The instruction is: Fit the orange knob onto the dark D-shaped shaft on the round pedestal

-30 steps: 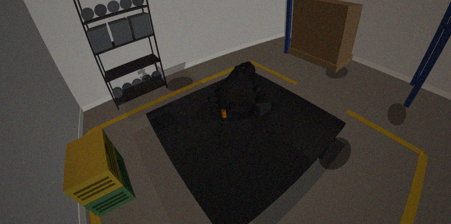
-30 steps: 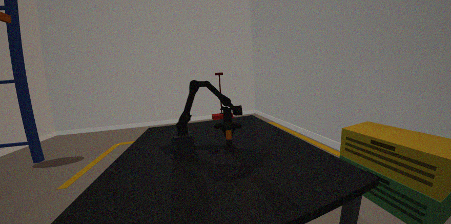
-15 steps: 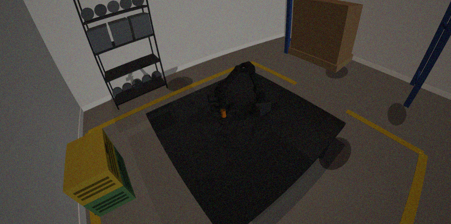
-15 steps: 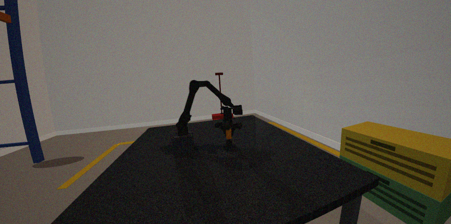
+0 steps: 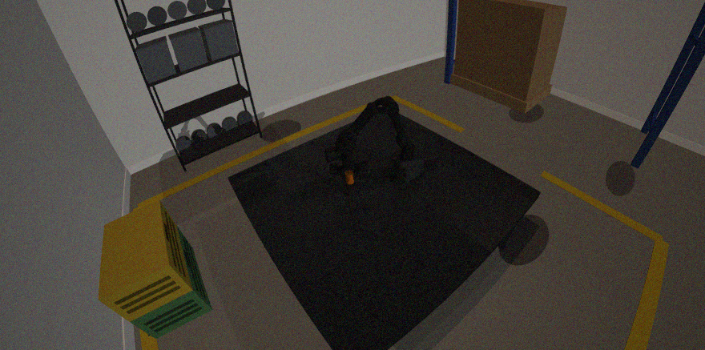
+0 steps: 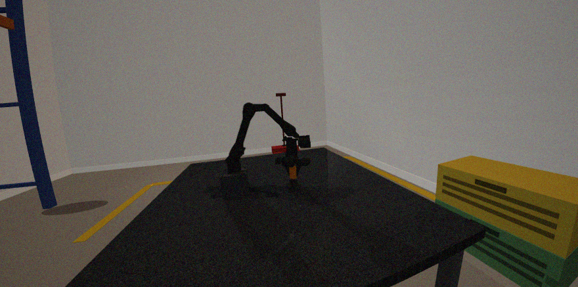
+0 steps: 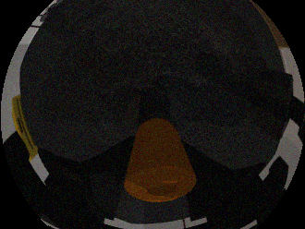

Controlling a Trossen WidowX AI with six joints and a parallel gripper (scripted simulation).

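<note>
Now: the orange knob 20 mm above my gripper tip. Round my gripper tip: round pedestal: 40 mm below.
</note>
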